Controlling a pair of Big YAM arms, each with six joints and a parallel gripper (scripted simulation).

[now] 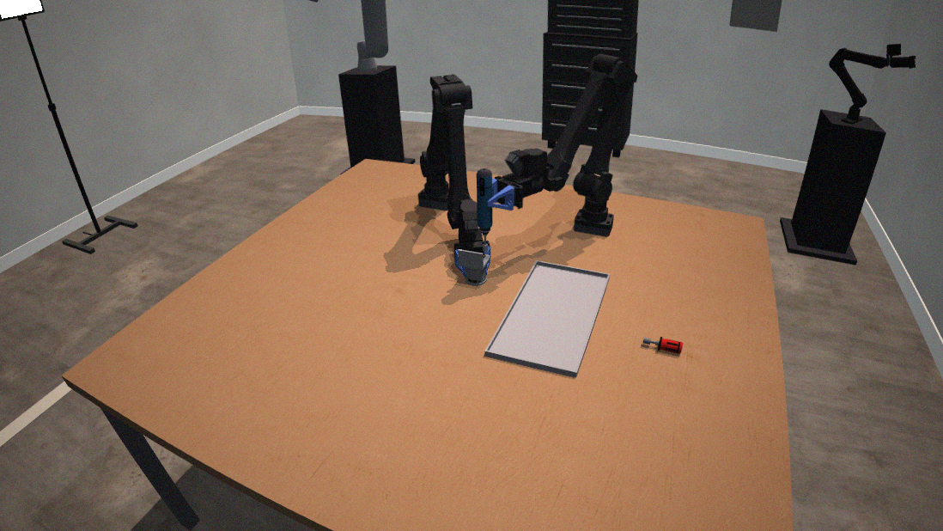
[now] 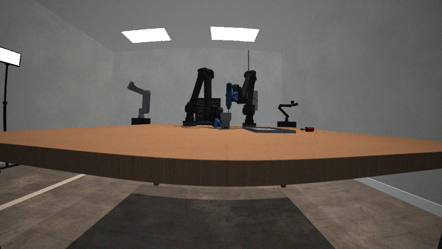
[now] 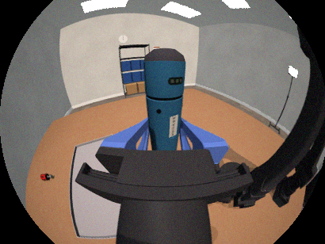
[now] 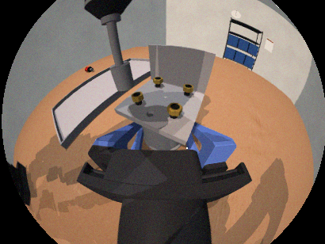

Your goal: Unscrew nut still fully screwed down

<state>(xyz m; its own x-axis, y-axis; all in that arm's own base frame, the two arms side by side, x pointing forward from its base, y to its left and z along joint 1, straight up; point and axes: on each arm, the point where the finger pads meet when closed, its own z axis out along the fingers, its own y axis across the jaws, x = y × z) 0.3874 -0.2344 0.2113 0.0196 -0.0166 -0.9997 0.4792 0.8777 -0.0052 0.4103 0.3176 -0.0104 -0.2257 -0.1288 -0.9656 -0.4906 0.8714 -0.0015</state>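
The joint module lies 10 mm above my right hand. Also, from my right hand: flat grey tray: 80 mm ahead, 250 mm to the left, 20 mm below; red-handled tool: 130 mm ahead, 540 mm to the left, 10 mm below; grey bracket: 50 mm above.
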